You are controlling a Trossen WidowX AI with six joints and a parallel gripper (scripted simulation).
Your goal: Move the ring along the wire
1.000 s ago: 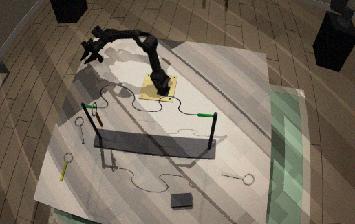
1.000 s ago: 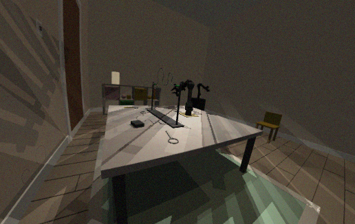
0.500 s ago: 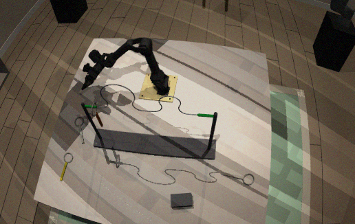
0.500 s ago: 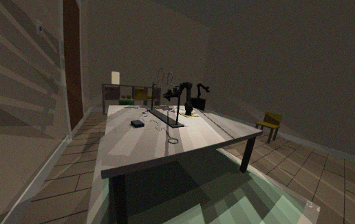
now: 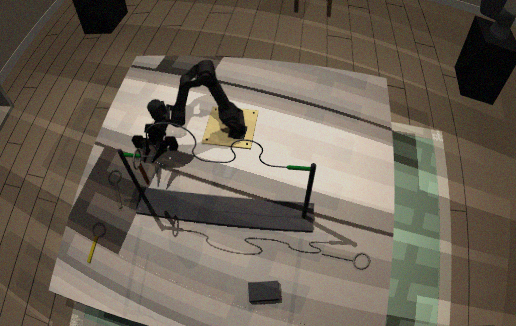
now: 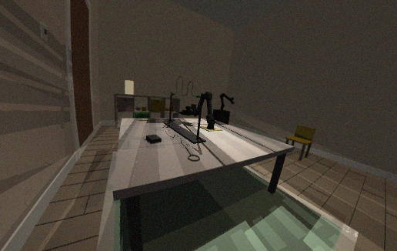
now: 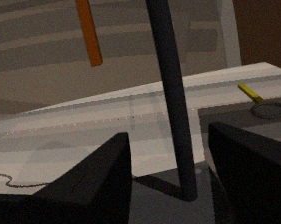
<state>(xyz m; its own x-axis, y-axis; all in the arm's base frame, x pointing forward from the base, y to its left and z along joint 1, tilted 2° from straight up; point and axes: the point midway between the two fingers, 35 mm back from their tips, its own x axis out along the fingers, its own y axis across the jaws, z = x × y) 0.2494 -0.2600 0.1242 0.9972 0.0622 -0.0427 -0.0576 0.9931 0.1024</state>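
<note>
The orange-handled ring is 13 cm above my gripper tip, 9 cm ahead of it and 4 cm to the left of it. Round my gripper tip: yellow-handled ring 32 cm ahead, 18 cm to the right, 13 cm below; then dark block 50 cm to the left, 34 cm ahead, 12 cm below.
</note>
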